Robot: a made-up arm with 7 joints.
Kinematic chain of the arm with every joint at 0, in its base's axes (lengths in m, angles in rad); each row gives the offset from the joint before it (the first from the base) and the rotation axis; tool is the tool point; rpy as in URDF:
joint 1: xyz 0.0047 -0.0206 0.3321 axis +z
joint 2: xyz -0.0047 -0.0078 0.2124 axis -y
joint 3: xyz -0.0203 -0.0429 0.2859 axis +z
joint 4: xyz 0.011 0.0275 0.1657 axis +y
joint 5: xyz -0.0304 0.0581 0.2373 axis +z
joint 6: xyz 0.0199 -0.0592 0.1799 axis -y
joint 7: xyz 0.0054 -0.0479 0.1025 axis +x
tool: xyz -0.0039 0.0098 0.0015 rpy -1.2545 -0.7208 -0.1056
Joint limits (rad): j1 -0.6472..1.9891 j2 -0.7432..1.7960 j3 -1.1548..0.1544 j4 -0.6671..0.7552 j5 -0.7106..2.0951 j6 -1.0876..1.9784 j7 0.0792..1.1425
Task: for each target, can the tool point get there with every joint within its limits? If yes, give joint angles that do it. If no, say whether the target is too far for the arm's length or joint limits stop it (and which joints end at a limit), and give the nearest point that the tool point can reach.
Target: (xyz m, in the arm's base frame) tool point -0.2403 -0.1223 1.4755
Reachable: yes | joints -0.0158 0.3624 -0.4051 0.1604 0.1870 -0.3546 0.3750
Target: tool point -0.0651 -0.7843 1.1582
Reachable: yes | joints 1.4484 0.8629 -0.0848 -0.1621 0.5537 -0.2483 0.6156
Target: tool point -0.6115 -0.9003 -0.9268
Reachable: no: too far | nearest point -0.3952 -0.5914 -0.0392 | short by 0.964 m
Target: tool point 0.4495 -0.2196 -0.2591
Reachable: no: joint limits stop it (at a limit: joint 1, joint 2, joint 3, joint 4, joint 7) | nearest point 0.3288 -0.5364 -0.0059 | short by 0.423 m
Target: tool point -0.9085 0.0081 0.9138
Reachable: yes | joints -0.0440 1.2504 -0.0283 0.0110 0.8667 -0.0705 0.9320
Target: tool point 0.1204 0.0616 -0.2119
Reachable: no: joint limits stop it (at a limit: joint 1, joint 2, joint 3, joint 4, joint 5, joint 7) | nearest point 0.2686 -0.5072 0.0333 | short by 0.637 m
